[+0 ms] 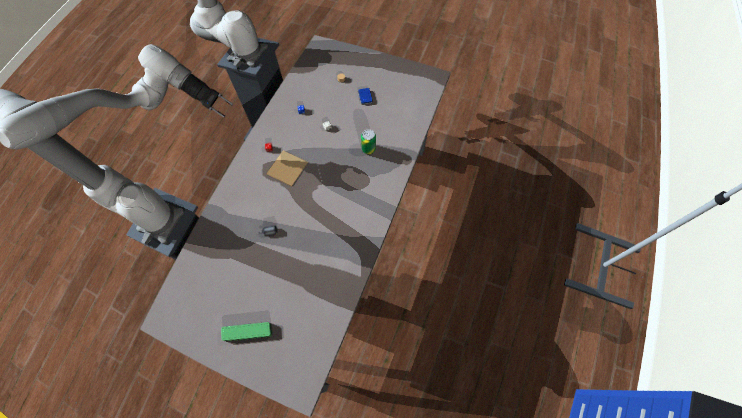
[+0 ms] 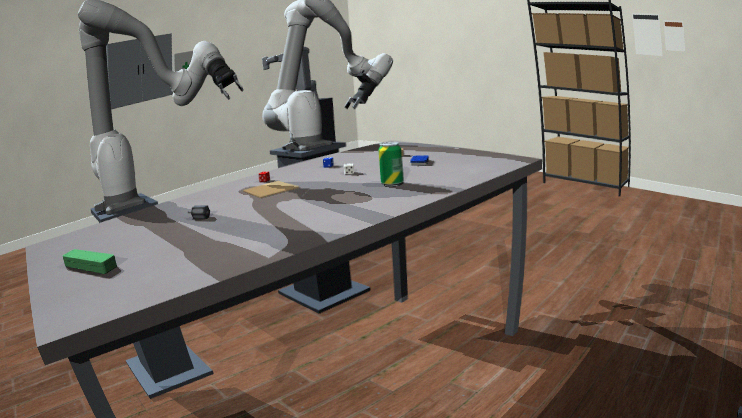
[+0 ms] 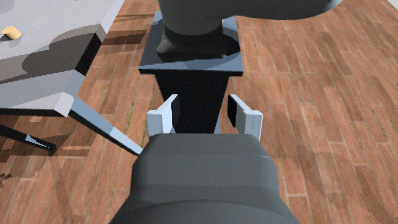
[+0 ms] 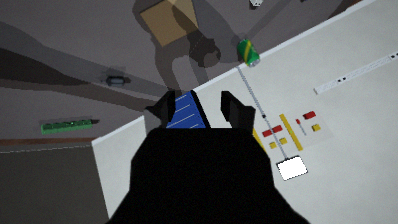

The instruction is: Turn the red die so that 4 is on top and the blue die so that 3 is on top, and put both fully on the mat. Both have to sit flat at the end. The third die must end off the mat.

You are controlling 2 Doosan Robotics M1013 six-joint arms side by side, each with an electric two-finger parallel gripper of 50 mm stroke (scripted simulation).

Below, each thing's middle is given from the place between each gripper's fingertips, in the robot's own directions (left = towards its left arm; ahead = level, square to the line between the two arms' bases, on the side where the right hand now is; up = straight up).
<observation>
I see my right gripper 22 cm short of the tan mat (image 1: 287, 167), 4 cm to the left of it and 34 cm above it.
I see my left gripper 98 cm to the left of the tan mat, 49 cm short of it and 16 cm above it.
</observation>
